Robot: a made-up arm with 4 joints.
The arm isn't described. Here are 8 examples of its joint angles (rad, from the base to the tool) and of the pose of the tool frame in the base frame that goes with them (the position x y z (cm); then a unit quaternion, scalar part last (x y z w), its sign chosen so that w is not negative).
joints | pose
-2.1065 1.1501 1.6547 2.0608 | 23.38 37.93 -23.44 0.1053 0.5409 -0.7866 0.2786
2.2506 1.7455 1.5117 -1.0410 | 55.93 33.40 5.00 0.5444 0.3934 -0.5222 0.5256
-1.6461 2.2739 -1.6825 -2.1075 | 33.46 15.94 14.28 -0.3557 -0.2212 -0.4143 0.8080
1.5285 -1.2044 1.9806 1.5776 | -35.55 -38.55 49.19 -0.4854 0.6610 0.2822 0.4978
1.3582 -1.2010 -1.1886 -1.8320 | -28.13 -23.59 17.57 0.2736 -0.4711 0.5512 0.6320
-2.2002 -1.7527 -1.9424 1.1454 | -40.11 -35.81 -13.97 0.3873 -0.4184 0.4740 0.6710
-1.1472 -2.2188 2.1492 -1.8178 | -39.86 -69.66 35.80 -0.7174 0.5728 0.3506 0.1854
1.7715 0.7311 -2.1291 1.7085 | 23.69 10.30 3.86 -0.3433 -0.1413 -0.7800 0.5038
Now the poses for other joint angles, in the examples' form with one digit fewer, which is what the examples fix.
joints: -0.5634 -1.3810 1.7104 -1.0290
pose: 14.3 -64.9 -48.5 -0.709 -0.080 0.086 0.696
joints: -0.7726 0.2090 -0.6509 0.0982
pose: 4.5 48.6 -5.9 -0.026 0.649 0.067 0.757
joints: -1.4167 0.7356 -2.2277 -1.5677
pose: 46.7 30.3 -21.6 -0.538 -0.740 -0.070 0.398
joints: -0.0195 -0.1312 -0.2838 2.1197
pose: 69.1 -14.6 -18.1 -0.127 0.081 -0.892 0.426
